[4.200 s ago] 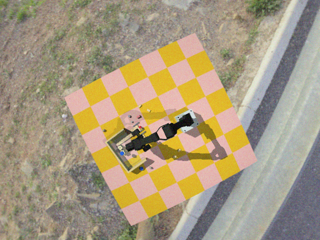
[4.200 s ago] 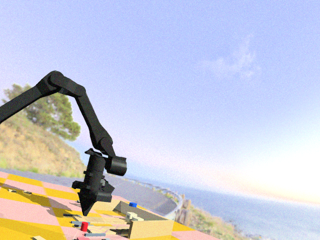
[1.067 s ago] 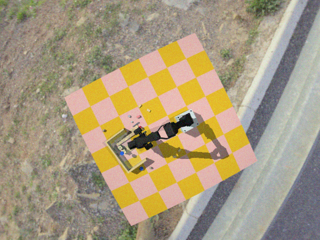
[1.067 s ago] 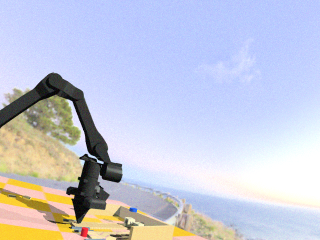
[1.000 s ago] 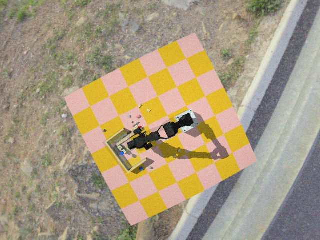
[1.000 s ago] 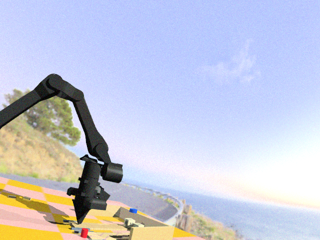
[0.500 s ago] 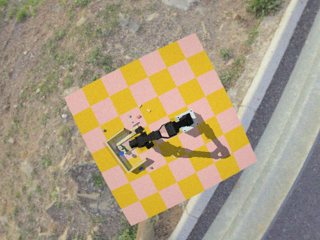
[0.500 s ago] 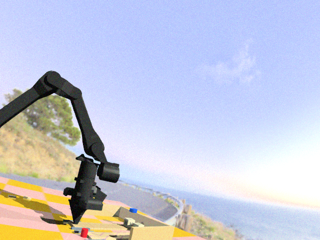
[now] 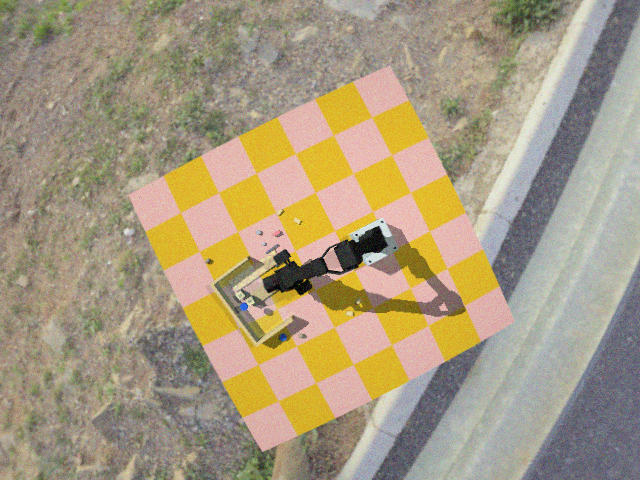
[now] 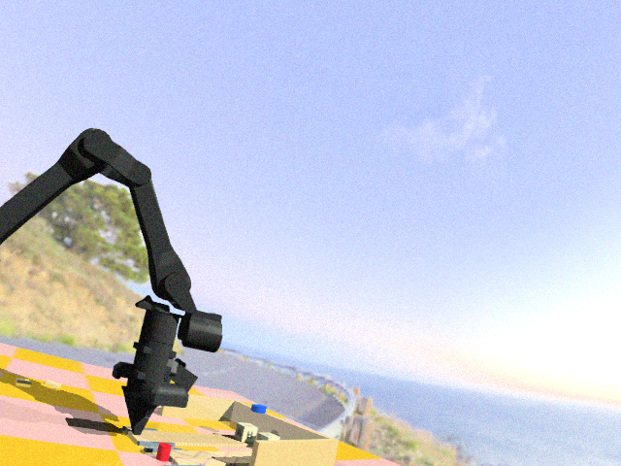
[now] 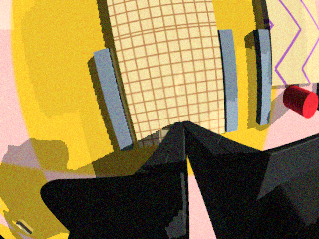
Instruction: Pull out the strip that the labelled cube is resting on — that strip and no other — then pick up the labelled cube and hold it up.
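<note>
The tan gridded strip lies 110 mm ahead of my gripper tip and 10 mm to the left of it. The rest, counted from my gripper tip: pink block: 10 mm behind, 170 mm to the right; then red cylinder: 20 mm ahead, 90 mm to the right.
</note>
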